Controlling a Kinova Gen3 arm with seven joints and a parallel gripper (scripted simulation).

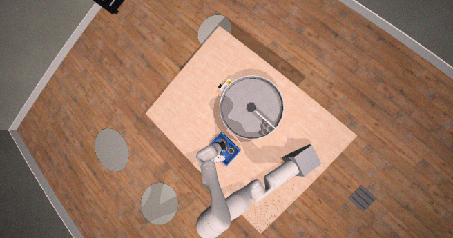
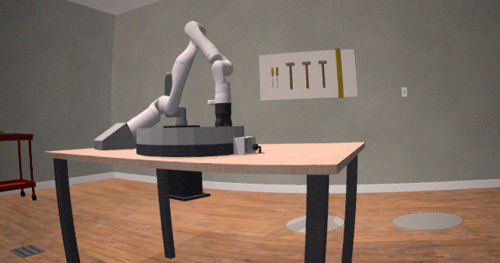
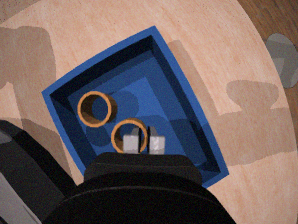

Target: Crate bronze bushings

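Right now the blue crate is 20 mm below my hand, 10 mm to the right of it and 10 mm behind it. Round my hand: grey turning table (330 mm to the right, 120 mm ahead, 10 mm above).
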